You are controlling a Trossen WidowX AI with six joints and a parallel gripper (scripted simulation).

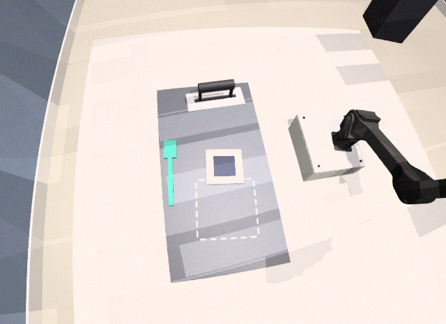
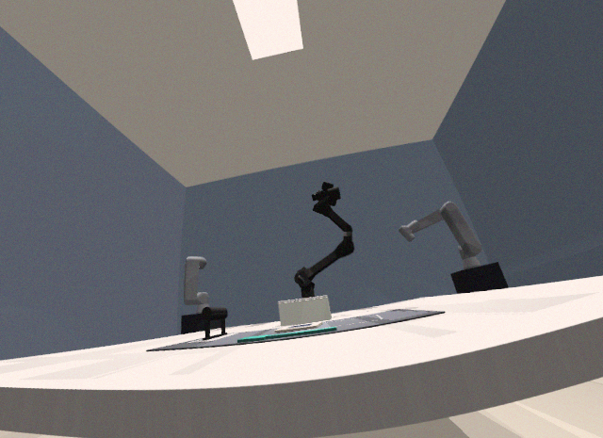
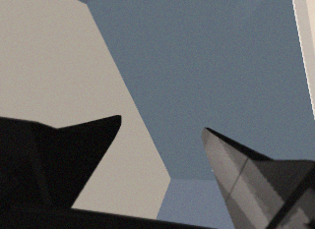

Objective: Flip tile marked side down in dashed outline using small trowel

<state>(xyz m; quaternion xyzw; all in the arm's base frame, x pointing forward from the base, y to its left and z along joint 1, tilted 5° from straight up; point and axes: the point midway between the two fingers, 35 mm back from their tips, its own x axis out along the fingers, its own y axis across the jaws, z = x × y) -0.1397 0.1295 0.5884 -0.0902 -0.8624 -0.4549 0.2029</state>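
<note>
Right now the dark-handled float is 600 mm ahead of my gripper tip, 330 mm to the right of it and 630 mm below it. Also, from my gripper tip: teal trowel: 760 mm ahead, 70 mm to the right, 660 mm below; then tile: 590 mm ahead, 70 mm to the right, 660 mm below.
</note>
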